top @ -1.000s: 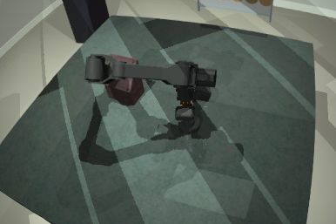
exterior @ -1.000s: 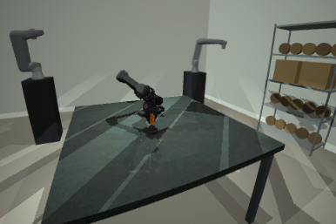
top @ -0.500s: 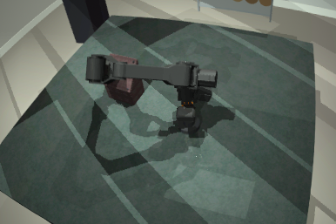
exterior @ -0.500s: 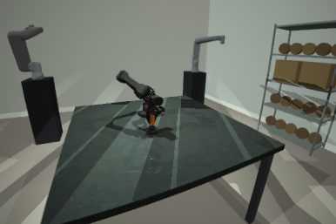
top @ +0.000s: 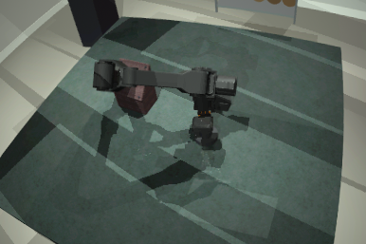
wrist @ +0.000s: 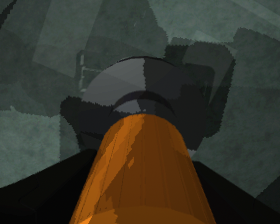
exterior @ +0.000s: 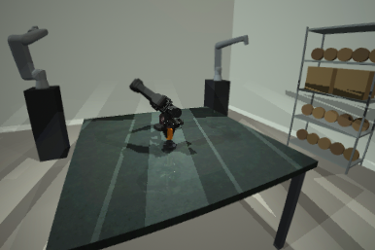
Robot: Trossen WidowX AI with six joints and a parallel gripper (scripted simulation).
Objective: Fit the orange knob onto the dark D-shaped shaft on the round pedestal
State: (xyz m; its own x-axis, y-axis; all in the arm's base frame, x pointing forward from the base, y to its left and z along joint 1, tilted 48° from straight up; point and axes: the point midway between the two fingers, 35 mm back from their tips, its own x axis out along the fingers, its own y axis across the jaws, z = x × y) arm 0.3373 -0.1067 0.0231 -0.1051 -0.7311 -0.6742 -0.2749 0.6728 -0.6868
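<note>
My gripper tip is now 20 mm below the orange knob. Round my gripper tip: round pedestal 40 mm below.
</note>
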